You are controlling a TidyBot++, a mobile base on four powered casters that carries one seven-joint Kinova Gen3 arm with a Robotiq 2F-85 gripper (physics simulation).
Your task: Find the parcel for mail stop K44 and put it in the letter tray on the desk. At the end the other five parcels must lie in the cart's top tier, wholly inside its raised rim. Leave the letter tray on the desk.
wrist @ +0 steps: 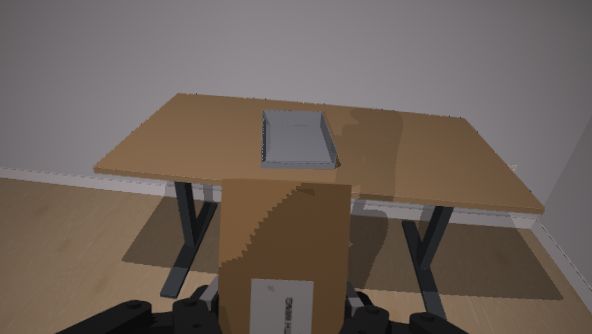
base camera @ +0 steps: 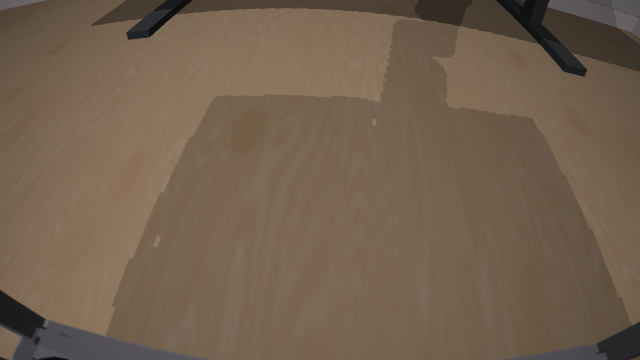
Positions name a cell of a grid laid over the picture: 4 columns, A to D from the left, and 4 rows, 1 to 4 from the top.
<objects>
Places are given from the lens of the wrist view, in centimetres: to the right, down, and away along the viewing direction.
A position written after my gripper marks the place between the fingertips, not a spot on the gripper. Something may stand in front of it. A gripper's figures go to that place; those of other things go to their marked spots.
my gripper (wrist: B4): -1, 6, 16
grey letter tray (wrist: B2): -2, -11, 130
desk (wrist: C2): 38, -4, 123
</objects>
